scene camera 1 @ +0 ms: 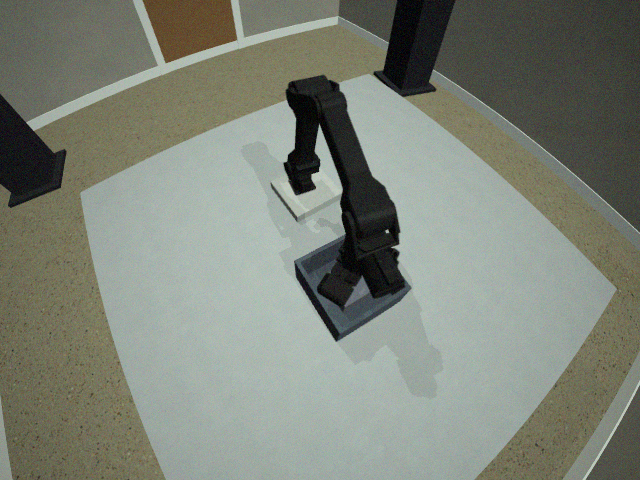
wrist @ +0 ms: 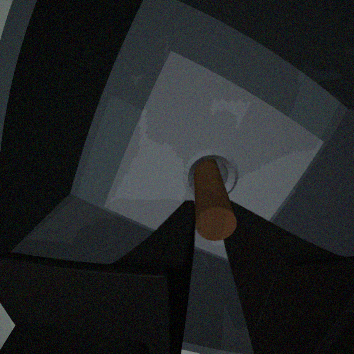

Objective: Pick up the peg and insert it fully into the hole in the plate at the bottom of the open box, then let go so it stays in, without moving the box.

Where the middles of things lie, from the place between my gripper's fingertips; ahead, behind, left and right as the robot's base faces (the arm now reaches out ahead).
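The brown peg (wrist: 214, 218) is 1 cm below my hand and 1 cm ahead of it. I find the light grey plate (wrist: 192, 114) 4 cm below my hand and 1 cm ahead of it, while the grey box (wrist: 81, 81) is 3 cm below my hand and, again, 1 cm ahead of it.
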